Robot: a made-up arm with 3 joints.
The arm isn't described. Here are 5 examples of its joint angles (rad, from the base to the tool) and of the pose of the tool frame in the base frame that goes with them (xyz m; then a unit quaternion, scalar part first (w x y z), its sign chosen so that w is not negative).
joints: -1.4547 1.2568 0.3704
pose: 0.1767 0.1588 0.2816 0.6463 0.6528 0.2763 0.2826
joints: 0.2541 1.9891 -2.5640
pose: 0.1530 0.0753 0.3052 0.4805 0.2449 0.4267 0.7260
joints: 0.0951 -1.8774 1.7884
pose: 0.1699 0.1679 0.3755 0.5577 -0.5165 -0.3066 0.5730
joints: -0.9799 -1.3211 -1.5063
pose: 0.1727 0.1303 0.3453 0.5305 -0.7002 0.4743 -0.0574
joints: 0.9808 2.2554 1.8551
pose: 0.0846 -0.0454 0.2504 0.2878 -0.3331 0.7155 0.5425
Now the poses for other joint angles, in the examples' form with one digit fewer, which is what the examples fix.
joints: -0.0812 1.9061 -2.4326
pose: 0.141 0.105 0.299 0.370 0.259 0.478 0.753
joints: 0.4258 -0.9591 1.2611
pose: 0.188 0.069 0.477 0.790 -0.474 -0.381 0.085
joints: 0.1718 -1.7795 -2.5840
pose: 0.120 0.039 0.417 0.072 0.128 -0.669 0.728
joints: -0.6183 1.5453 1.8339
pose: 0.125 -0.011 0.272 0.470 0.557 -0.486 -0.483
